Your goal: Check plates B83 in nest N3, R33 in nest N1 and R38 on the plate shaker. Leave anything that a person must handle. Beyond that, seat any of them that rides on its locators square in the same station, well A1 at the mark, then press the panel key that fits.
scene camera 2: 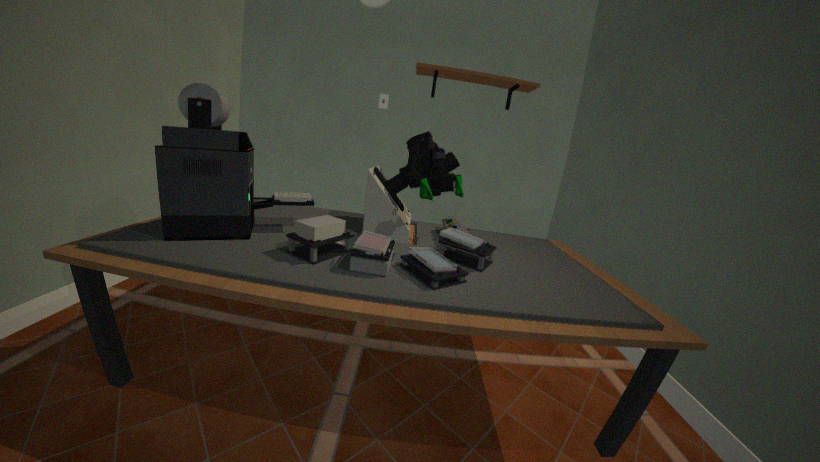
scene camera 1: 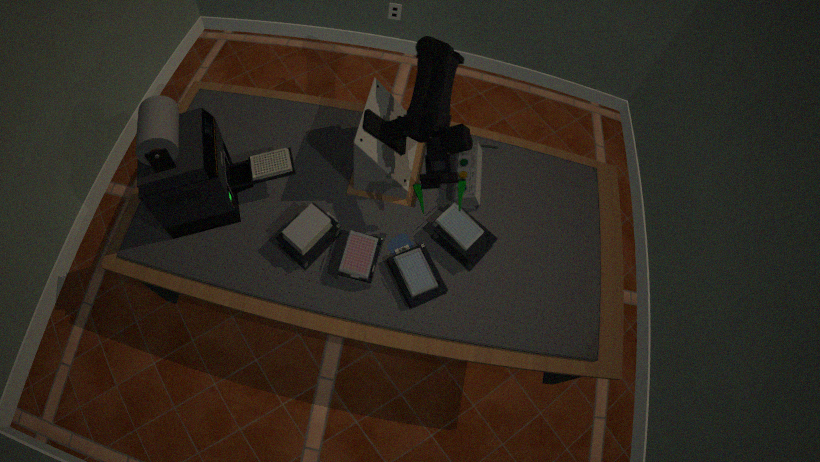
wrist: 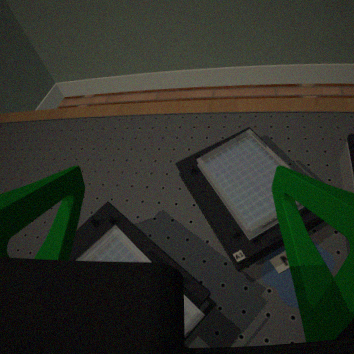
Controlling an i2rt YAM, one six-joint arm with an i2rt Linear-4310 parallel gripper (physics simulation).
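My gripper (scene camera 1: 441,210) (scene camera 2: 445,197) (wrist: 177,176) is open and empty, raised above the table near the right-hand nest. The pale-blue plate in nest N3 (scene camera 1: 416,272) (scene camera 2: 434,259) (wrist: 245,182) lies on a dark base; an A1 tag shows at its near corner, while a finger partly hides the nest label. Another pale-blue plate (scene camera 1: 460,227) (scene camera 2: 464,237) (wrist: 115,247) is on the right-hand nest, partly hidden in the wrist view. A pink plate (scene camera 1: 359,254) (scene camera 2: 373,242) sits on a low device, apparently the shaker. Plate codes are unreadable, and exact seating is unclear. The key panel (scene camera 1: 471,195) shows green and yellow keys.
A tall whitish block (scene camera 1: 306,228) (scene camera 2: 321,227) sits on the left nest. A black machine (scene camera 1: 189,195) (scene camera 2: 200,183) with a roll holds out a white plate (scene camera 1: 271,163) (scene camera 2: 293,197). A slanted white board (scene camera 1: 372,172) stands beside the arm.
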